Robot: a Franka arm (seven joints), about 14 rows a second.
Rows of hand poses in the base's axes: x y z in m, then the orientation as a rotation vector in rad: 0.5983 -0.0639 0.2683 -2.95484 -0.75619 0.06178; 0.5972 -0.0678 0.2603 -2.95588 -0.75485 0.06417; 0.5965 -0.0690 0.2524 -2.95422 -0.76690 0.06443; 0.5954 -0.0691 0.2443 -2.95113 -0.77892 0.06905; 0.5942 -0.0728 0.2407 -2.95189 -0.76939 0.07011; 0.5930 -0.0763 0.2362 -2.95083 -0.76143 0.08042; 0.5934 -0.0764 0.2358 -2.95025 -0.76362 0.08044; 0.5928 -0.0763 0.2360 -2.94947 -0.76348 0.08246; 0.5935 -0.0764 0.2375 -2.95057 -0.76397 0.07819; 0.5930 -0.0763 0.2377 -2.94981 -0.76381 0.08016; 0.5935 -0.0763 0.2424 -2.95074 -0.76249 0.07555; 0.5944 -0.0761 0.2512 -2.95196 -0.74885 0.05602; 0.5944 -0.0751 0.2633 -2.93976 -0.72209 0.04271; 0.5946 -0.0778 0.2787 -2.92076 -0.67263 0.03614; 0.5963 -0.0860 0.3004 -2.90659 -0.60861 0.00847; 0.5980 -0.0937 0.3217 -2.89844 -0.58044 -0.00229; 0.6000 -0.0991 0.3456 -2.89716 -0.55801 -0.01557; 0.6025 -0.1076 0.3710 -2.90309 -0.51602 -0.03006; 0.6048 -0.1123 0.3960 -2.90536 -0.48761 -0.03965
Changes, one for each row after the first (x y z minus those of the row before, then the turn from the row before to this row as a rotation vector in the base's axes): -0.0011 -0.0039 -0.0080 -0.00112 0.00137 -0.00093; -0.0007 -0.0012 -0.0079 -0.00115 -0.00050 0.00794; -0.0011 -0.0001 -0.0081 -0.00065 0.00258 0.00825; -0.0012 -0.0037 -0.0036 0.00122 0.00135 -0.00616; -0.0012 -0.0035 -0.0045 0.00081 0.00746 -0.00462; 0.0004 -0.0001 -0.0004 0.00006 -0.00004 0.00148; -0.0006 0.0001 0.0002 0.00038 0.00148 0.00008; 0.0007 -0.0001 0.0015 -0.00033 -0.00300 0.00003; -0.0005 0.0001 0.0002 0.00038 0.00144 0.00007; 0.0005 0.0000 0.0047 0.00028 -0.00301 -0.00112; 0.0009 0.0002 0.0088 0.00540 -0.01135 -0.00951; 0.0000 0.0010 0.0121 0.01961 -0.00309 -0.01586; 0.0002 -0.0027 0.0154 0.02934 0.00470 -0.02956; 0.0017 -0.0082 0.0217 0.03010 -0.00890 -0.04128; 0.0017 -0.0077 0.0213 0.01448 -0.00279 -0.01804; 0.0020 -0.0054 0.0239 0.00694 -0.00633 -0.01543; 0.0025 -0.0085 0.0254 0.00317 -0.00653 -0.02939; 0.0023 -0.0047 0.0250 0.00346 -0.00408 -0.01968
